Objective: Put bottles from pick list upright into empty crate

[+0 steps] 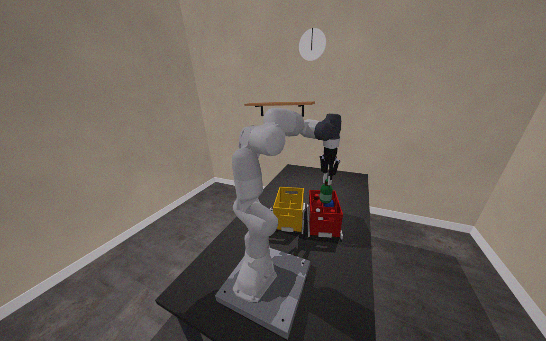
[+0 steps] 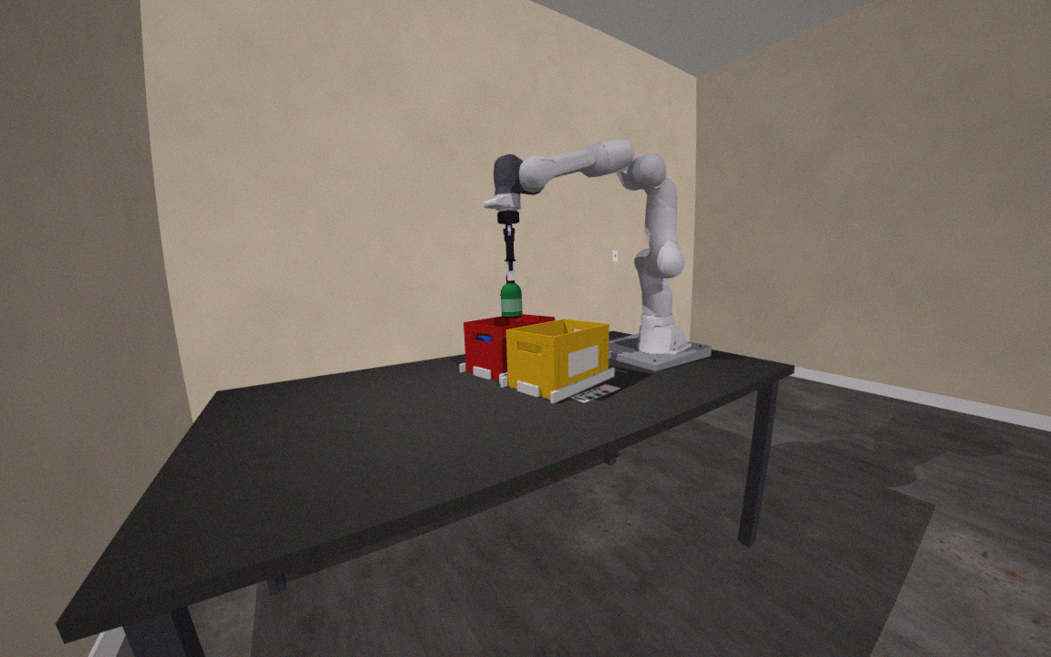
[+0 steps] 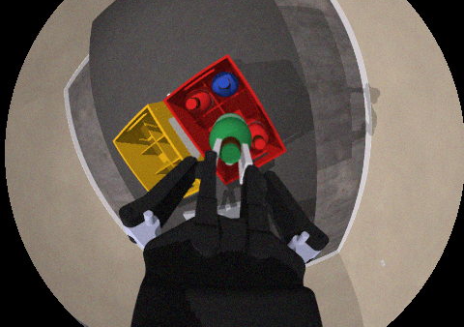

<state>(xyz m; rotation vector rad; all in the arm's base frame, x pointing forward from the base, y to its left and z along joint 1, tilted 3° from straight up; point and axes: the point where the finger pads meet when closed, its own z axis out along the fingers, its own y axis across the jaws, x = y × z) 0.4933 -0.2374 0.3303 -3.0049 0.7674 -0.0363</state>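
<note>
Right now my hand is 80 mm above the green-labelled bottle. Also, from my hand: white-capped bottle (80 mm behind, 30 mm to the left, 260 mm below); then red crate (10 mm ahead, 10 mm to the left, 260 mm below); then blue-labelled bottle (110 mm ahead, 10 mm to the right, 260 mm below).
</note>
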